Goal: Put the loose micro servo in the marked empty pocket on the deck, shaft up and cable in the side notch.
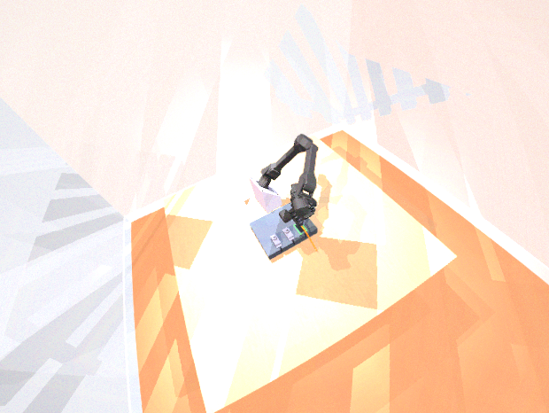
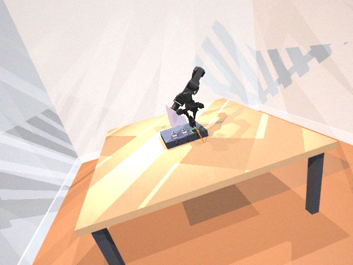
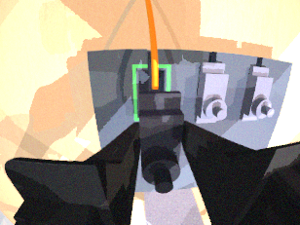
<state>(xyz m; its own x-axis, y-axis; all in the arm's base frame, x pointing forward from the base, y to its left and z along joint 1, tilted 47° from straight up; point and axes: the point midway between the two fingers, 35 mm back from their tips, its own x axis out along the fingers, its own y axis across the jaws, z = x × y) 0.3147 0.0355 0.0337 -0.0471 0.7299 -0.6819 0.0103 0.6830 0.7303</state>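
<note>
Now: the grey robot deck 110 mm behind my gripper tip, 70 mm to the right of it and 100 mm below it.
</note>
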